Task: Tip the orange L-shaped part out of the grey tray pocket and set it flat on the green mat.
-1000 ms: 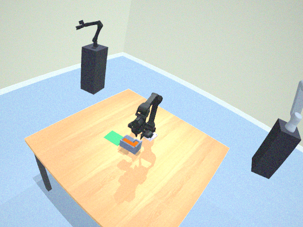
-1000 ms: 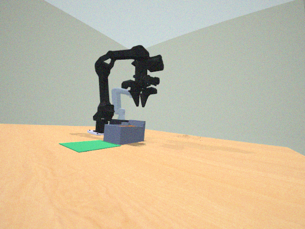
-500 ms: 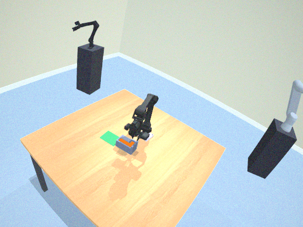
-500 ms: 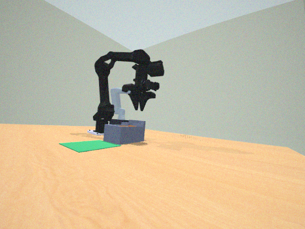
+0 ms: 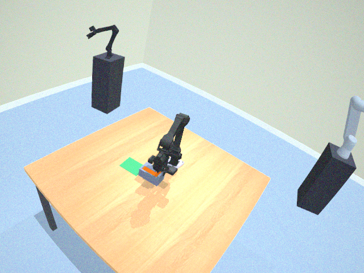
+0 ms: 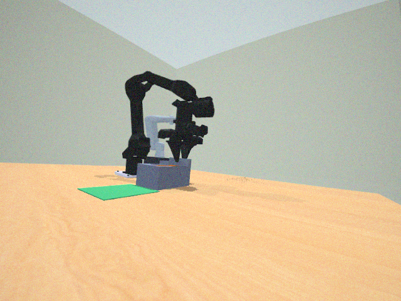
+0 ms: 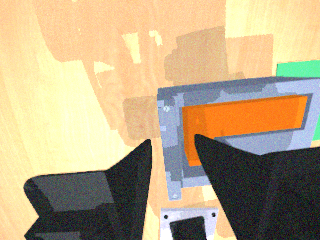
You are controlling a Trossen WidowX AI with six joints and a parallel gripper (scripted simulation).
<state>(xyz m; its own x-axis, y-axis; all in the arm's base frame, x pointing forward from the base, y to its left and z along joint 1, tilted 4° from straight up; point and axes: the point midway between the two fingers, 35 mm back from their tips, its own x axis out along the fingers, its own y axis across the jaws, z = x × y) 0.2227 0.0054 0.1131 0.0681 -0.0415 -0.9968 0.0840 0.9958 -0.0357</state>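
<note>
Now: gripper tip 1 cm past the orange L-shaped part, 5 cm to the left of it and 3 cm above it. Also, from my gripper tip: green mat: 2 cm behind, 22 cm to the right, 9 cm below.
</note>
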